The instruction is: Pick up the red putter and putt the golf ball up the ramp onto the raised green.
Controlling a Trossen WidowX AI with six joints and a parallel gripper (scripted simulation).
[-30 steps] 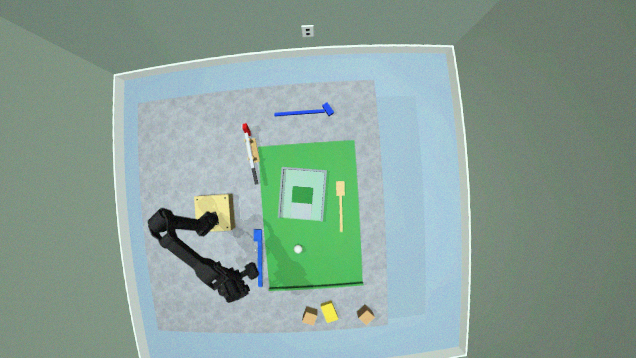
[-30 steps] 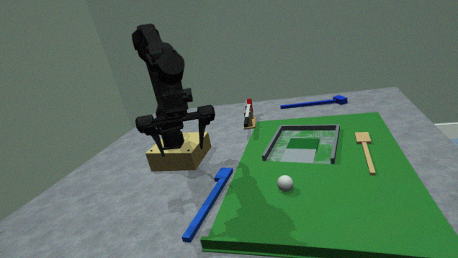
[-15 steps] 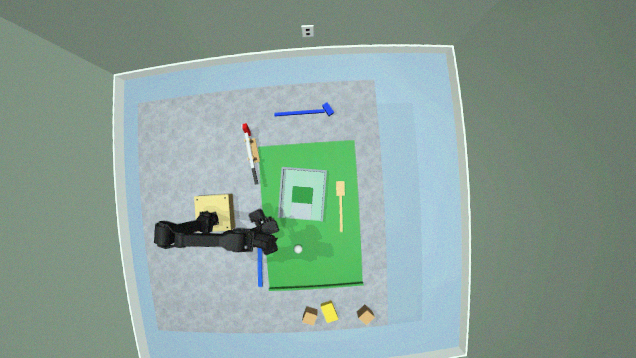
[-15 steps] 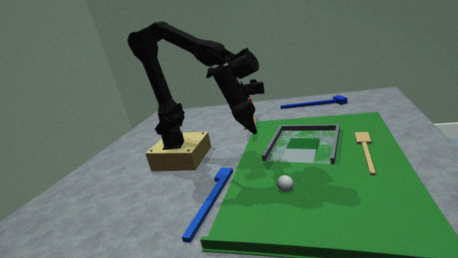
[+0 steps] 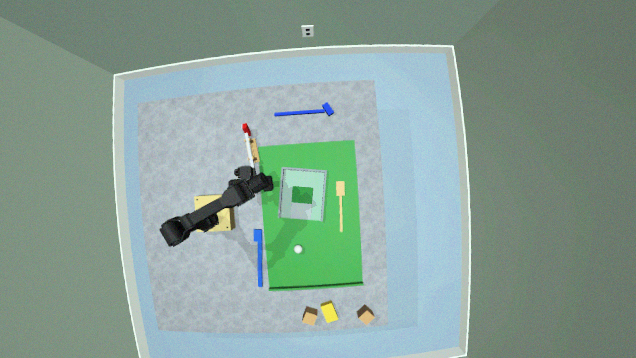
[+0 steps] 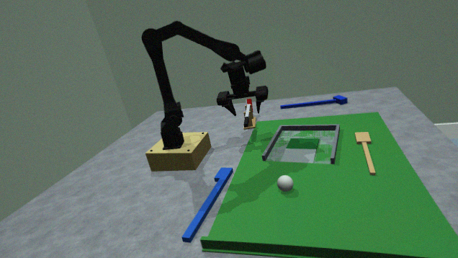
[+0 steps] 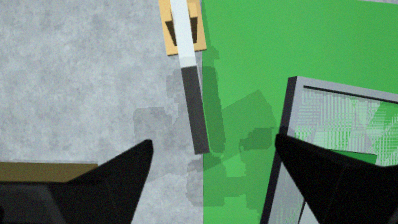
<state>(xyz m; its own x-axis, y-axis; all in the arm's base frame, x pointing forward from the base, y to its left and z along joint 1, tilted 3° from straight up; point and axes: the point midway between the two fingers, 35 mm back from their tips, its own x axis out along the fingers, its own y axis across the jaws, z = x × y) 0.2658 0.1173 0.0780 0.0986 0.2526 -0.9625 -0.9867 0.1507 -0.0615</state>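
Right now the red putter is 140 mm to the left of my gripper tip, 40 mm below it and 10 mm behind it. Round my gripper tip: blue putter: 300 mm ahead, 270 mm to the left, 90 mm below; then white golf ball: 370 mm to the right, 100 mm ahead, 80 mm below; then wooden stand: 150 mm to the left, 70 mm below.
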